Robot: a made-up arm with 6 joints. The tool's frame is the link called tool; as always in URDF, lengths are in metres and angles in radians. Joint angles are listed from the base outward. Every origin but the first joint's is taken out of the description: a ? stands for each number. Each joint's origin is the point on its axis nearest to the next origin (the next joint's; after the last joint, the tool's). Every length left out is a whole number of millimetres.
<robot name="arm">
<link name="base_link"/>
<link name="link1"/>
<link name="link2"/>
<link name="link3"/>
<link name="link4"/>
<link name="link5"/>
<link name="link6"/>
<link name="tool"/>
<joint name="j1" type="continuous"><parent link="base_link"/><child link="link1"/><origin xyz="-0.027 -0.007 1.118" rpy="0 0 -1.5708"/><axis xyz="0 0 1"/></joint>
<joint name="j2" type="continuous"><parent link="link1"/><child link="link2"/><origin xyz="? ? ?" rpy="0 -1.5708 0"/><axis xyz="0 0 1"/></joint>
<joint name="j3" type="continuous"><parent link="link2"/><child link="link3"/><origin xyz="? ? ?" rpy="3.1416 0 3.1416"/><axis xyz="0 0 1"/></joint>
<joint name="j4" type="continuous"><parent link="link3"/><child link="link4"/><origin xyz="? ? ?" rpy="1.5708 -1.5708 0"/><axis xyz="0 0 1"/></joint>
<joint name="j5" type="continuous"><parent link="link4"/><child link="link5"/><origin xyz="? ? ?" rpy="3.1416 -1.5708 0"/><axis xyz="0 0 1"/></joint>
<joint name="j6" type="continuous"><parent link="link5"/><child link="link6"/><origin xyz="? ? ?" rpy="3.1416 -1.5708 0"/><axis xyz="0 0 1"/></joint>
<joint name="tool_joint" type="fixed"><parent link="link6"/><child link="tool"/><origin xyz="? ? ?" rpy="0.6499 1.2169 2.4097"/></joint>
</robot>
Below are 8 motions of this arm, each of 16 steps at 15 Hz.
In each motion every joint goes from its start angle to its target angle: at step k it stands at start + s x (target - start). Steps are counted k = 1, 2, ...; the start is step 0. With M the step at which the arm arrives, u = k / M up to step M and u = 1 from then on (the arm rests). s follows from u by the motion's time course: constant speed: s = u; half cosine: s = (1 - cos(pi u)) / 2; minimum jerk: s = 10 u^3 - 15 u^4 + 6 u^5.
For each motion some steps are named. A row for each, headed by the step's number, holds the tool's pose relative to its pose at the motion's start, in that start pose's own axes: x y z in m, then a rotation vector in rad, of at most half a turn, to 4 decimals.
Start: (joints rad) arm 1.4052 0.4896 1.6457 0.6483 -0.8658 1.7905
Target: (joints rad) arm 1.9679 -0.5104 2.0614 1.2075 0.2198 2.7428
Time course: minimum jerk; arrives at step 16
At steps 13, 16:
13: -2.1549 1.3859 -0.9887 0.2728 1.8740 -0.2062
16: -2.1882 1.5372 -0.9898 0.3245 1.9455 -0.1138

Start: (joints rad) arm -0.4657 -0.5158 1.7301 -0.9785 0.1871 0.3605
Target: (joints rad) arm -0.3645 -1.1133 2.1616 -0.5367 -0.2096 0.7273
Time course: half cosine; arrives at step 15
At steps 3, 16:
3: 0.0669 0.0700 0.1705 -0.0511 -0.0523 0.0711
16: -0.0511 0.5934 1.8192 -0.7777 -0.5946 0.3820

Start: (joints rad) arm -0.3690 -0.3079 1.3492 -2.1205 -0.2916 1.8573
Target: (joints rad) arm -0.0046 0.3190 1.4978 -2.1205 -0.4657 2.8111
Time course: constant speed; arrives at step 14
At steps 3, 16:
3: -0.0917 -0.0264 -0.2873 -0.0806 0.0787 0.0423
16: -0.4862 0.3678 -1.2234 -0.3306 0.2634 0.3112

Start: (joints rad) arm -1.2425 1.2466 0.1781 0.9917 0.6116 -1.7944
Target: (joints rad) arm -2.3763 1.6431 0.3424 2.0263 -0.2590 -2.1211
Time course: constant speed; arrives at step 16
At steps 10, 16:
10: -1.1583 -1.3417 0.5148 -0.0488 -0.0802 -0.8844
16: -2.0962 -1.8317 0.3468 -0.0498 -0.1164 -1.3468

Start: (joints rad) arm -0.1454 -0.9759 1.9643 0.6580 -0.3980 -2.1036
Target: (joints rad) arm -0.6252 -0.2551 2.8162 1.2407 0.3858 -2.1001
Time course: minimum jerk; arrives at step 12
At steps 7, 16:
7: -0.6710 -0.1567 -0.4795 -0.1563 0.4103 0.8073
16: -1.1390 -0.2956 -0.5160 -0.2119 0.6775 1.2180

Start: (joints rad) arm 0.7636 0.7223 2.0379 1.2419 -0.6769 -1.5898
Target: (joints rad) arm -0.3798 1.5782 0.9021 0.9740 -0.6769 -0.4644
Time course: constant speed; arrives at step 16
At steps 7, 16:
7: -0.2029 -1.4187 -0.8394 -1.0450 0.8139 -0.1449
16: -1.5421 -3.2950 0.0928 -1.3001 2.2371 -0.7388

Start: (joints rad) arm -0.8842 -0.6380 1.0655 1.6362 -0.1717 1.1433
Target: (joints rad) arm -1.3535 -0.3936 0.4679 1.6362 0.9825 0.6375
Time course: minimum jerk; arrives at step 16
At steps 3, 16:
3: 0.0239 -0.0337 0.0673 -0.0281 -0.0478 -0.0458
16: 0.1166 0.1034 1.3314 -0.0915 -1.3673 -0.4300

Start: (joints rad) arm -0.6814 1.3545 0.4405 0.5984 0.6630 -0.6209
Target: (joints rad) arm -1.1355 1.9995 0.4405 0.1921 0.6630 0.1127
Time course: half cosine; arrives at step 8
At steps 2, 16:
2: -0.1286 -0.1538 -0.2106 -0.0147 0.0748 -0.0854
16: -1.2098 -0.4607 -1.3597 0.0226 0.6093 -0.4631

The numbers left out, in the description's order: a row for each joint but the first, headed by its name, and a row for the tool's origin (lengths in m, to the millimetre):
j2: 0.015 0.242 0
j3: 1.401 -0.01 0
j4: -0.222 0.911 0
j5: 0.008 0.026 0
j6: -0.324 0.017 0
tool: 0.01 0.021 0

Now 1 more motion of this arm.
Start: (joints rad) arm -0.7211 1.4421 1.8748 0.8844 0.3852 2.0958
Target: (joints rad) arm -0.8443 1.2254 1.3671 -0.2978 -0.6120 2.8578
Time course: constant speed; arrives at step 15
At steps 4, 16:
4: 0.0429 0.1654 0.0674 0.1229 -0.2400 0.2366
16: -0.0739 0.3629 0.2958 0.4047 -1.1623 0.3008

